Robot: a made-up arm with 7 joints. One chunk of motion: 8 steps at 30 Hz.
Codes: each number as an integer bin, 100 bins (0 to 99) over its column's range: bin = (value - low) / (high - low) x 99, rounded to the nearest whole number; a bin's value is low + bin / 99 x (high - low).
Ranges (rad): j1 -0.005..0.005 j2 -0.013..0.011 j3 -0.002..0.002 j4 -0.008..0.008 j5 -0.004..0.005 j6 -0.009..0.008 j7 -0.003..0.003
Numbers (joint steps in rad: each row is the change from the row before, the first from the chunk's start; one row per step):
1: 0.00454 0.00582 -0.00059 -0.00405 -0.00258 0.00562 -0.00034
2: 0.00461 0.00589 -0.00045 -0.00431 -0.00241 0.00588 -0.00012
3: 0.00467 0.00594 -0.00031 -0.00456 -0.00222 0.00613 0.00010
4: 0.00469 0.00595 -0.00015 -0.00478 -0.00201 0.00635 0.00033
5: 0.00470 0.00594 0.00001 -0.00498 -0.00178 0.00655 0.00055
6: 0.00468 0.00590 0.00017 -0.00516 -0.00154 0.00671 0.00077
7: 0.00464 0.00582 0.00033 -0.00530 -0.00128 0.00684 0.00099
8: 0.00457 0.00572 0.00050 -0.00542 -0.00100 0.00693 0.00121
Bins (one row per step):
1: 94 78 35 24 16 85 44
2: 95 78 38 23 17 87 48
3: 96 78 42 21 20 88 51
4: 96 78 46 20 22 89 55
5: 96 78 50 19 24 91 59
6: 96 78 54 18 27 91 62
7: 95 78 58 17 30 92 66
8: 95 77 62 16 33 93 69

